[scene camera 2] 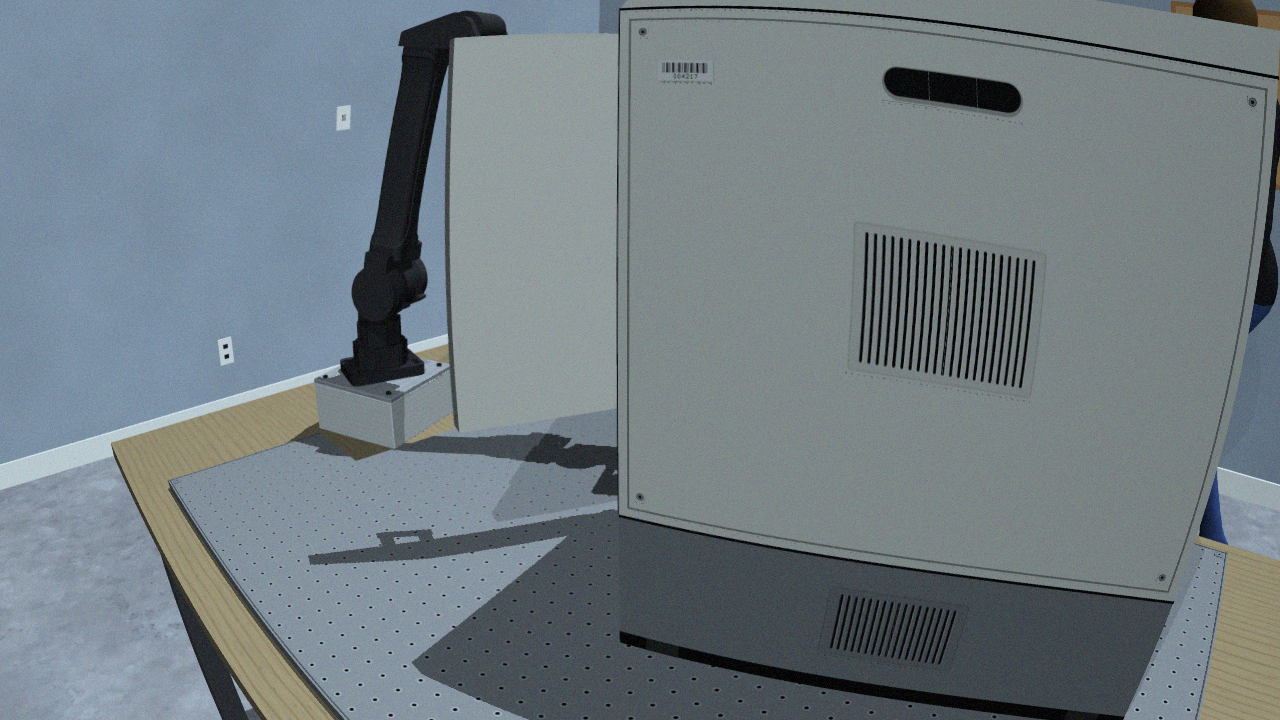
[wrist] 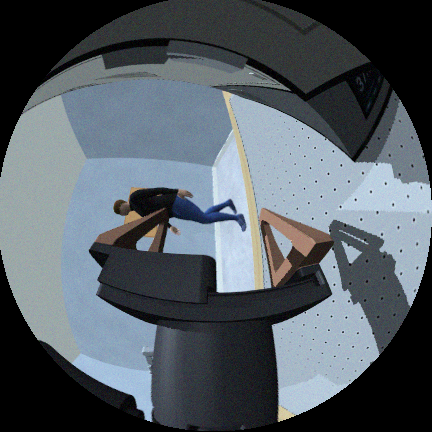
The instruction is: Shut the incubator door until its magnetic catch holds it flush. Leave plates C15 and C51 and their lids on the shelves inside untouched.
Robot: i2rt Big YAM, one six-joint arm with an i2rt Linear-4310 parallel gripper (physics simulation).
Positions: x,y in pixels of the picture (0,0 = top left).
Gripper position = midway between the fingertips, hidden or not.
The gripper shows in the wrist view (pixel 213 212); in scene camera 2 it is hidden by an incubator.
